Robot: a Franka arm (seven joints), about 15 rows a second.
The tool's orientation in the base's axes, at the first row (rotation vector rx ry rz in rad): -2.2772, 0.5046, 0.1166
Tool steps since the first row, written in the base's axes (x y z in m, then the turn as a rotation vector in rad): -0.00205, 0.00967, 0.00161, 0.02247, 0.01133, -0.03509; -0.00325, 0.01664, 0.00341, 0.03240, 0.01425, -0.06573; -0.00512, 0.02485, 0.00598, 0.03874, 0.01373, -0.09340; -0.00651, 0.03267, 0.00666, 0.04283, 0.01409, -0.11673; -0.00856, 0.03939, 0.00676, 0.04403, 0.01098, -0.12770; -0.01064, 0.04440, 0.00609, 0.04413, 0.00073, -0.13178; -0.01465, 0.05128, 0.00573, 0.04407, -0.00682, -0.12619; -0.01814, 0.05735, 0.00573, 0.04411, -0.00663, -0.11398
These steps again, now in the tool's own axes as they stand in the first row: -0.00536, -0.00623, 0.00572, 0.02533, 0.00828, 0.03397; -0.00913, -0.01127, 0.00943, 0.04080, 0.02360, 0.05789; -0.01408, -0.01733, 0.01345, 0.05337, 0.04040, 0.07702; -0.01803, -0.02204, 0.01853, 0.06257, 0.05456, 0.09363; -0.02208, -0.02543, 0.02316, 0.06728, 0.06352, 0.09902; -0.02544, -0.02722, 0.02708, 0.07163, 0.07256, 0.09444; -0.03123, -0.02962, 0.03200, 0.07266, 0.07338, 0.08514; -0.03638, -0.03197, 0.03613, 0.06973, 0.06488, 0.07688
